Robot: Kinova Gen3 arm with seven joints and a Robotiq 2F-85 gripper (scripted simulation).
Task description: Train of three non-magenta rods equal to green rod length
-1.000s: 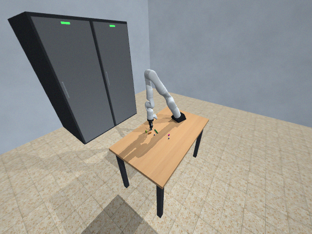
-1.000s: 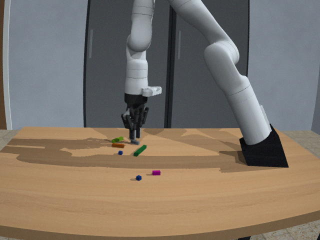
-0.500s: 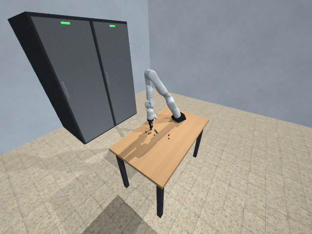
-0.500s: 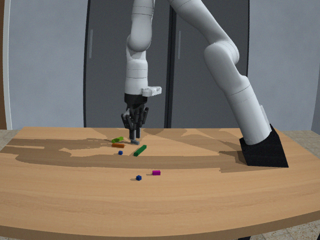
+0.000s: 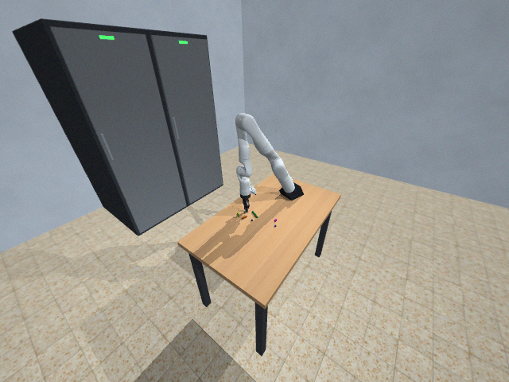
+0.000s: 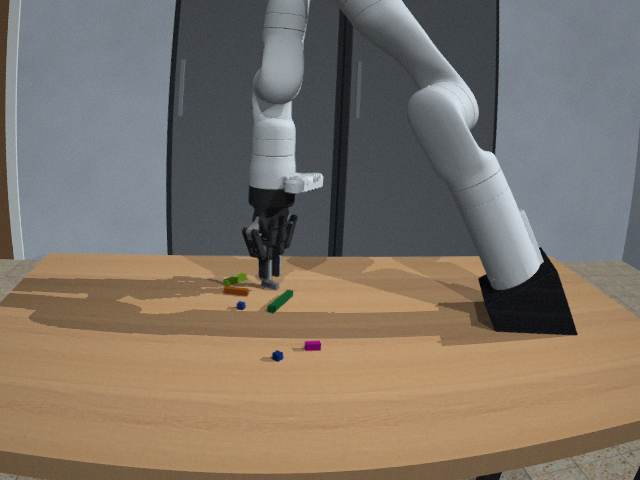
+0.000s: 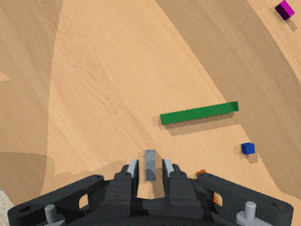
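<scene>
Now: hand 30 mm above the grey rod. Also, from my hand: orange rod 60 mm ahead, 30 mm below, 20 mm to the left; then green rod 70 mm to the left, 30 mm below; then lime rod 50 mm ahead, 40 mm to the right, 30 mm below.
</scene>
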